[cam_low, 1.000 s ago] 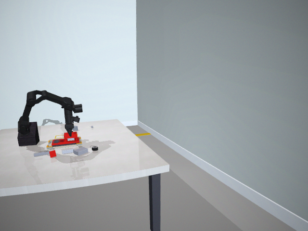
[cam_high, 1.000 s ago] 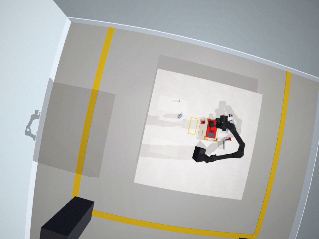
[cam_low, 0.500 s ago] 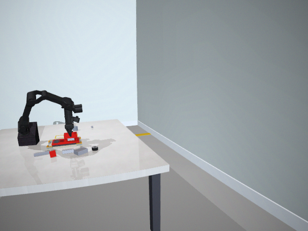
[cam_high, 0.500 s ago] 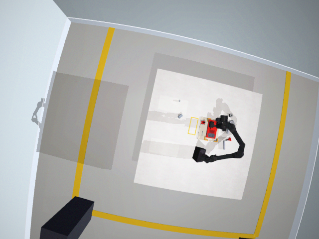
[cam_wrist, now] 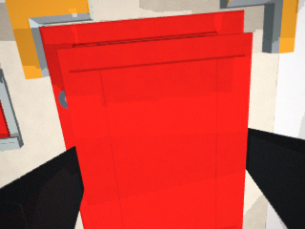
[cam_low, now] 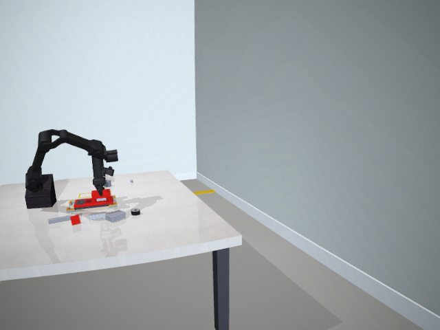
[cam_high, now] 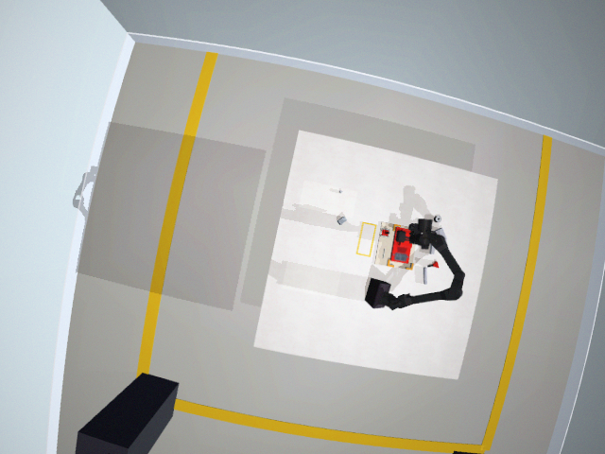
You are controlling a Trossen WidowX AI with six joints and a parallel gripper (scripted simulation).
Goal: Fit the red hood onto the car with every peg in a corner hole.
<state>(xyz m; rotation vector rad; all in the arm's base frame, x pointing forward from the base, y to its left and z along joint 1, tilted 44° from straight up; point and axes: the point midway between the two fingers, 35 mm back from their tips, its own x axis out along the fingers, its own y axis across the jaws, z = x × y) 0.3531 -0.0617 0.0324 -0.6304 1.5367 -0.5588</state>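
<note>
My gripper tip is now right at the red hood. From my gripper tip the other things lie so: grey bar: 190 mm behind, 190 mm to the right, 50 mm below; grey cube: 10 mm ahead, 380 mm to the left, 40 mm below.
</note>
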